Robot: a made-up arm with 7 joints.
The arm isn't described. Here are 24 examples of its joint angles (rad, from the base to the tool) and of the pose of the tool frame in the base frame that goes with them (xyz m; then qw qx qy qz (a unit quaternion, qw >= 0)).
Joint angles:
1: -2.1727 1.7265 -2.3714 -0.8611 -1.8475 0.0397 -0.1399
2: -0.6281 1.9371 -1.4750 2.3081 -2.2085 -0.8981 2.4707
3: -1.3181 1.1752 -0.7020 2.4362 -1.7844 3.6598 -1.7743
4: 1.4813 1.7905 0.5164 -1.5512 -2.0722 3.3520 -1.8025
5: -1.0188 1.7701 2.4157 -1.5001 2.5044 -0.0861 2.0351
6: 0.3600 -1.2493 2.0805 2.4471 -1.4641 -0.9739 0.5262
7: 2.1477 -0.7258 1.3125 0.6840 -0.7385 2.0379 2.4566
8: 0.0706 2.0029 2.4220 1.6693 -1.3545 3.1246 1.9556
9: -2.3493 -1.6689 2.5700 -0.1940 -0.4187 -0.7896 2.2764
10: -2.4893 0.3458 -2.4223 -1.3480 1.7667 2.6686 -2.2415
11: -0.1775 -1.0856 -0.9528 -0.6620 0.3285 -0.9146 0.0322
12: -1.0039 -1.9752 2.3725 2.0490 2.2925 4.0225 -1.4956
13: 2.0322 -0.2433 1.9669 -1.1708 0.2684 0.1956 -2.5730
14: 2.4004 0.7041 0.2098 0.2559 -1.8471 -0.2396 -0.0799
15: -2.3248 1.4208 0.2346 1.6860 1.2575 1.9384 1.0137
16: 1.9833 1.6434 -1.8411 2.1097 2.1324 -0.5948 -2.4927
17: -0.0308 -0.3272 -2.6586 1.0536 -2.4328 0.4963 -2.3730
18: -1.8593 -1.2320 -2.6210 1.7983 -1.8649 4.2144 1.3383
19: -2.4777 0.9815 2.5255 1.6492 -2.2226 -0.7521 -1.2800
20: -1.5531 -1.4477 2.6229 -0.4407 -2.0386 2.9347 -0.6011
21: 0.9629 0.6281 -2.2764 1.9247 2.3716 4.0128 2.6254
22: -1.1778 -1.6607 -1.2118 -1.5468 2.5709 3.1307 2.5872
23: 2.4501 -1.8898 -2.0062 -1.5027 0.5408 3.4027 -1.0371
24: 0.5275 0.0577 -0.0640 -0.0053 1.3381 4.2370 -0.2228
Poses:
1: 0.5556 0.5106 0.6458 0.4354 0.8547 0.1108 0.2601
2: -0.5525 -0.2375 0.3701 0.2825 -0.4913 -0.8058 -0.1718
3: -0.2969 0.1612 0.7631 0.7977 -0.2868 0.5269 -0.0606
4: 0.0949 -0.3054 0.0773 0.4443 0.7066 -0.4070 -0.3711
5: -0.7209 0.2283 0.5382 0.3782 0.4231 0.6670 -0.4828
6: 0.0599 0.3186 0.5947 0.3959 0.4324 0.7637 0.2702
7: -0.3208 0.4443 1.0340 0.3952 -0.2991 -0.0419 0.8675
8: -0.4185 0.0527 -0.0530 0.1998 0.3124 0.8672 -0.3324
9: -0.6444 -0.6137 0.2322 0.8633 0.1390 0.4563 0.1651
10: 0.0802 -0.0239 1.0631 0.5081 -0.1790 0.6220 -0.5683
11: 0.7146 -0.0990 0.9127 0.3509 0.9257 -0.1361 0.0374
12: 0.2064 -0.3626 0.5678 0.0770 -0.9650 0.0893 0.2342
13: 0.2318 0.5324 0.9984 0.6861 0.0466 0.0254 -0.7256
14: 0.4850 -0.3860 1.1408 0.3663 -0.7535 -0.1770 -0.5165
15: 0.1516 0.2881 0.8238 0.0409 -0.0912 -0.0179 0.9948
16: 0.5388 0.0103 0.4483 0.5631 0.1257 0.3709 -0.7277
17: -0.0408 -0.4032 1.2101 0.6551 -0.1808 0.1627 0.7153
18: -0.3531 -0.3222 0.8750 0.1374 0.5354 -0.8204 0.1466
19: 0.6590 0.3190 0.3934 0.6573 0.0368 0.0483 -0.7512
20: -0.2696 -0.6807 0.3955 0.8688 0.0295 -0.3564 0.3425
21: 0.1935 -0.4437 0.6679 0.4263 -0.6864 0.1733 0.5631
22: 0.3781 -0.4163 0.3220 0.8441 0.5286 0.0901 0.0026
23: -0.4781 0.1982 0.1773 0.9383 0.2458 0.2299 0.0793
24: 0.0706 0.0629 1.1895 0.1815 0.5220 0.8218 -0.1387
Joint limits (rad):
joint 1: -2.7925..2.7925
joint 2: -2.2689..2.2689
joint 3: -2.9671..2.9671
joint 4: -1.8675..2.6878
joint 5: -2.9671..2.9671
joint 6: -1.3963..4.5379
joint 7: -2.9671..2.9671
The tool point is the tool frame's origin. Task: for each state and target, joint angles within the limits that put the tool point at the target. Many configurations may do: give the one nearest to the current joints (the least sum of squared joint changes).
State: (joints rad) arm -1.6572 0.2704 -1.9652 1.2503 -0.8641 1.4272 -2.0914
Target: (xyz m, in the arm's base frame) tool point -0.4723 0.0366 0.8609
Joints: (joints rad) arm -1.4518 -0.1489 -2.0538 2.0962 -0.7356 1.8122 -2.0914
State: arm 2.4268 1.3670 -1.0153 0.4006 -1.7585 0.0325 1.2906
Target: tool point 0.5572 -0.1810 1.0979
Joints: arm 2.3295 1.0655 -0.7094 1.1195 -1.8796 0.1569 1.2906
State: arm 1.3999 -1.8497 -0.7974 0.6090 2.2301 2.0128 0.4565
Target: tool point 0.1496 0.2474 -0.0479
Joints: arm 1.5904 -1.9098 -0.3616 1.4339 2.3515 2.2103 0.4565
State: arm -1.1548 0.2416 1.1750 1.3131 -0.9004 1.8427 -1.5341
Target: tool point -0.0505 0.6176 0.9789
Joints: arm -1.2343 0.7848 1.3308 0.9353 -0.9779 1.6195 -1.5341
